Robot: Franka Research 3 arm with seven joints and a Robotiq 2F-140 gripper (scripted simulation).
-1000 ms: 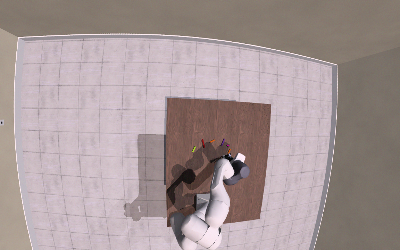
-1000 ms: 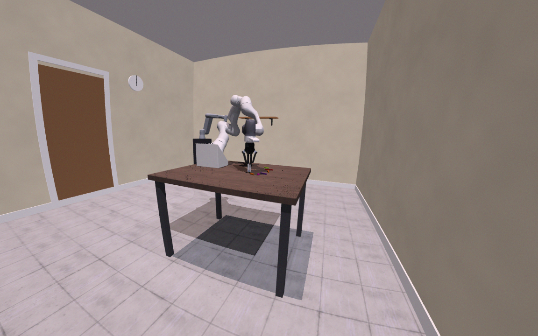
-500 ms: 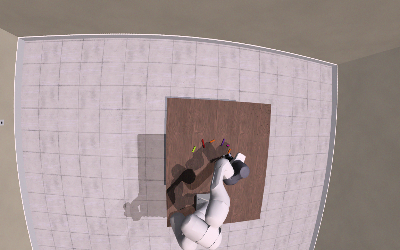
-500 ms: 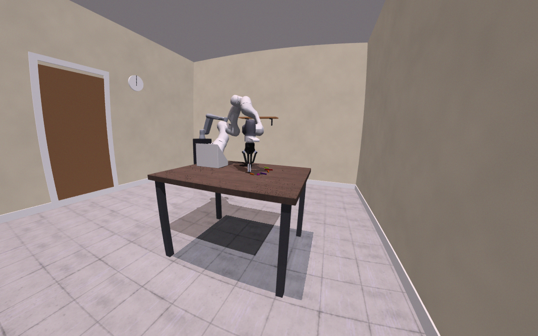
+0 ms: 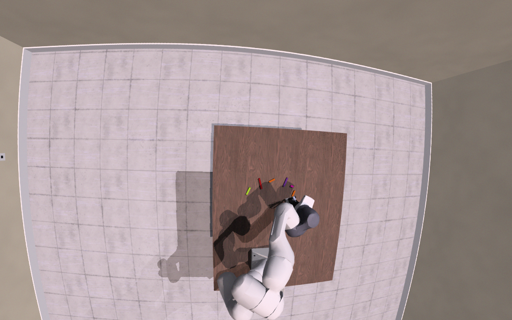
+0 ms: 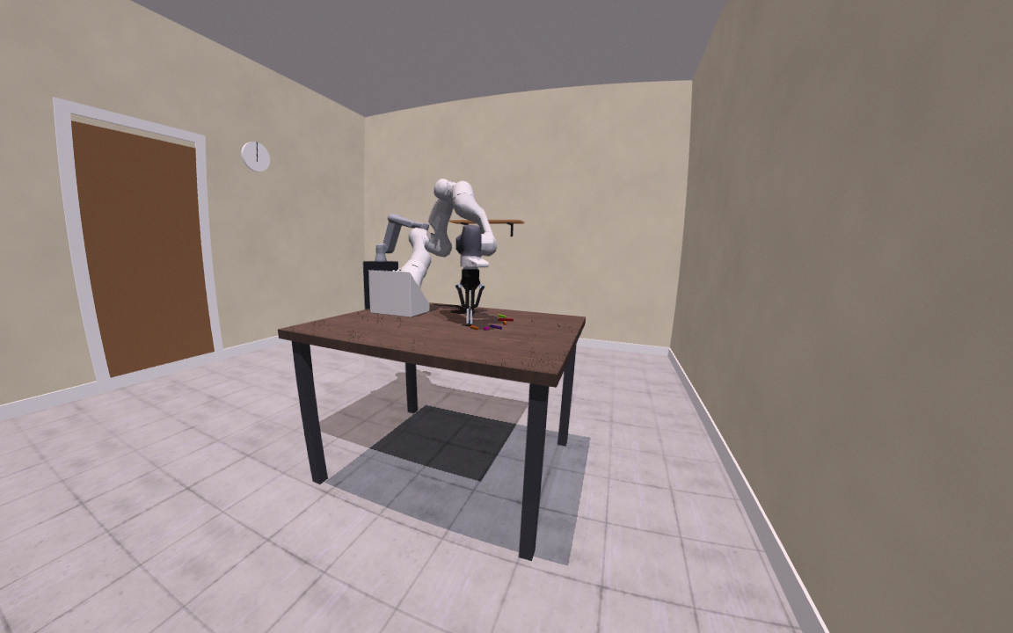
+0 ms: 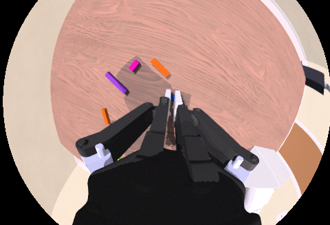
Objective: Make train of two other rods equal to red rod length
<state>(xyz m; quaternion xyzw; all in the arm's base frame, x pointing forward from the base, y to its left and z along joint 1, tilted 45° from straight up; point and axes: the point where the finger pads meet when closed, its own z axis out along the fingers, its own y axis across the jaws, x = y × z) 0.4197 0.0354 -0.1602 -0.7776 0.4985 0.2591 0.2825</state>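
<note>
My hand is 3 cm above the small blue rod. The rest, counted from my hand: magenta rod (9 cm ahead, 4 cm below, 2 cm to the right); red rod (19 cm to the left, 9 cm ahead, 4 cm below); purple rod (11 cm ahead, 4 cm below, 3 cm to the left).
</note>
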